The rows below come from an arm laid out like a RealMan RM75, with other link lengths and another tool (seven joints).
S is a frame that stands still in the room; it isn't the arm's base.
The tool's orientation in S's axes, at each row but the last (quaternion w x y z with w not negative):
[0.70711 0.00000 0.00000 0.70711]
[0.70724 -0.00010 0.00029 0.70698]
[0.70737 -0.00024 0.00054 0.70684]
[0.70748 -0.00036 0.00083 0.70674]
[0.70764 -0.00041 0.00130 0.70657]
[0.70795 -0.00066 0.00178 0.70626]
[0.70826 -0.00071 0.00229 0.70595]
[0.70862 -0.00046 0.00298 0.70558]
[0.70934 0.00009 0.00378 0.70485]
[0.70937 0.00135 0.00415 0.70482]
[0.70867 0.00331 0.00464 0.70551]
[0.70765 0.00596 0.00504 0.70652]
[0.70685 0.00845 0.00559 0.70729]
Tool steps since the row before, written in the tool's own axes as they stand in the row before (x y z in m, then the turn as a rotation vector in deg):
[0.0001 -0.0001 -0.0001 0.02 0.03 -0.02]
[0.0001 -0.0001 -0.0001 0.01 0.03 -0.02]
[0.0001 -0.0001 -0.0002 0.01 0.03 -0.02]
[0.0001 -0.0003 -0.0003 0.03 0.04 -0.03]
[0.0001 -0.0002 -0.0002 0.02 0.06 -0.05]
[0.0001 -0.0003 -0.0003 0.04 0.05 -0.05]
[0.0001 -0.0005 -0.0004 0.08 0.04 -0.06]
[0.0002 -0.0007 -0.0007 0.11 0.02 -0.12]
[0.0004 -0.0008 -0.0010 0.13 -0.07 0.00]
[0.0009 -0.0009 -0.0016 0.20 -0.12 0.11]
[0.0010 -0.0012 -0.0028 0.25 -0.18 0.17]
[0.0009 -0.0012 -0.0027 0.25 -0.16 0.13]
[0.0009 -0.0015 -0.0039 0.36 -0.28 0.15]
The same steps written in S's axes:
[0.0001 0.0001 -0.0001 -0.03 0.02 -0.02]
[0.0001 0.0001 -0.0001 -0.03 0.01 -0.02]
[0.0001 0.0001 -0.0002 -0.03 0.01 -0.02]
[0.0003 0.0001 -0.0003 -0.04 0.03 -0.03]
[0.0002 0.0001 -0.0002 -0.06 0.02 -0.05]
[0.0003 0.0001 -0.0003 -0.05 0.04 -0.05]
[0.0005 0.0001 -0.0004 -0.04 0.08 -0.06]
[0.0007 0.0002 -0.0007 -0.02 0.11 -0.12]
[0.0008 0.0004 -0.0010 0.07 0.13 0.00]
[0.0009 0.0009 -0.0016 0.12 0.20 0.11]
[0.0012 0.0010 -0.0028 0.18 0.25 0.17]
[0.0012 0.0009 -0.0027 0.16 0.25 0.13]
[0.0014 0.0009 -0.0039 0.28 0.36 0.15]

